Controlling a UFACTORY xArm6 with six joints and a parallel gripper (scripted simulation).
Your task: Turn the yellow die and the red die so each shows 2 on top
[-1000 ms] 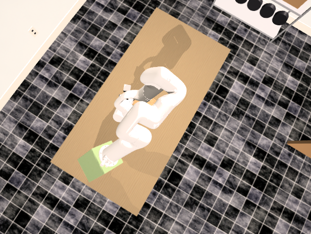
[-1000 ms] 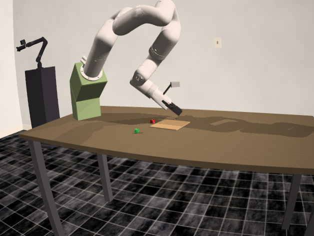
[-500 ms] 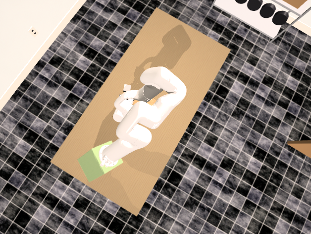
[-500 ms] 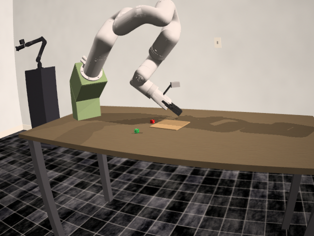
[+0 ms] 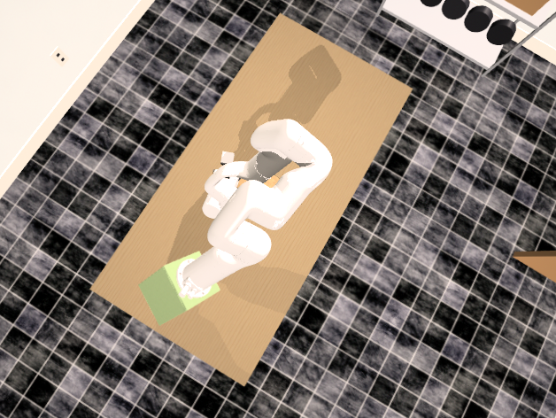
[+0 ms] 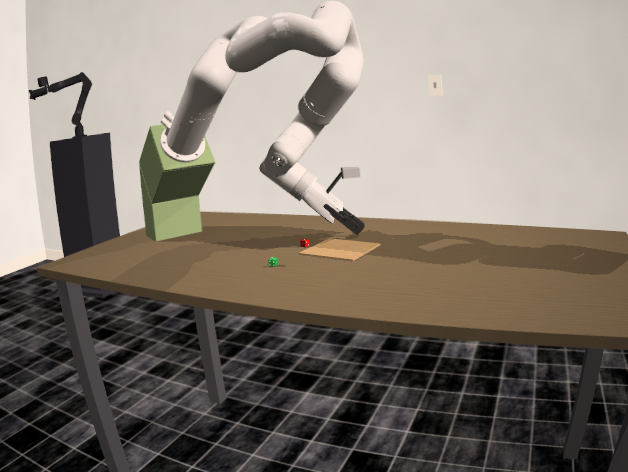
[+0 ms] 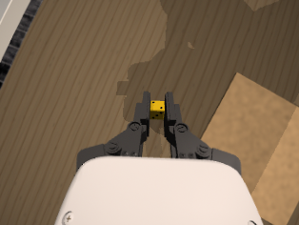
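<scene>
The yellow die lies 1 cm ahead of my hand and 2 cm below it. The rest, counted from my hand: red die: 10 cm behind, 11 cm to the right, 2 cm below; then green die: 13 cm behind, 27 cm to the right, 2 cm below; then tan mat: 1 cm behind, 13 cm to the right, 3 cm below.
</scene>
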